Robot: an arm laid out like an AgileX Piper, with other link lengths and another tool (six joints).
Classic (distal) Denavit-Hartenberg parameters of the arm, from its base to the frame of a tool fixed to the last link. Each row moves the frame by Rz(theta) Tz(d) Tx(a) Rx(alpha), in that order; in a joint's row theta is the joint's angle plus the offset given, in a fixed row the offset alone. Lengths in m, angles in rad.
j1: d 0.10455; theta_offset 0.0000; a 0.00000; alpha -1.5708
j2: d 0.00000; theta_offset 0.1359; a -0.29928; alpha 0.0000
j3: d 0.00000; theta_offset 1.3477; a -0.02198; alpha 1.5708
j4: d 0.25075; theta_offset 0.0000; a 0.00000; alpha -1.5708
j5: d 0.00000; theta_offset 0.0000; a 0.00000; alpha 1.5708
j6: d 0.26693; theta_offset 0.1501; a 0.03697; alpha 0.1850
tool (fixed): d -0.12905; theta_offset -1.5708; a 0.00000; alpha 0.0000
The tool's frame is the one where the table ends.
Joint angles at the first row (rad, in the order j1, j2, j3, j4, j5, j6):
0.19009 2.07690 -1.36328 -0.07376 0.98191 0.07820
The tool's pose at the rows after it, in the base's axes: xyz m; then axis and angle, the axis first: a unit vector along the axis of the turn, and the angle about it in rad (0 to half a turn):
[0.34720 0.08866 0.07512 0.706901 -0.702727 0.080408 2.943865]
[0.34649 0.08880 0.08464 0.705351 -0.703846 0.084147 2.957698]
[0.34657 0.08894 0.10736 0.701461 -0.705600 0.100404 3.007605]
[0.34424 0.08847 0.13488 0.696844 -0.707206 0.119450 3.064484]
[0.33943 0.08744 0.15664 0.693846 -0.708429 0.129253 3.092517]
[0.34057 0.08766 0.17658 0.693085 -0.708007 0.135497 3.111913]
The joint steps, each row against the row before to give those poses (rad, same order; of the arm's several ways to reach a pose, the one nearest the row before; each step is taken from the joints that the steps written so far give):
0.00000 -0.00103 0.00002 -0.00083 0.00401 0.00084
-0.00001 -0.02556 -0.00004 0.00226 0.00963 -0.00001
0.00001 -0.06329 0.00001 0.00098 0.00319 0.00001
0.00001 -0.07684 0.00003 0.00000 0.00772 0.00001
-0.00002 -0.05662 -0.00639 0.00000 0.02833 -0.00002
0.00002 -0.02527 -0.04564 0.00242 0.04762 -0.00637

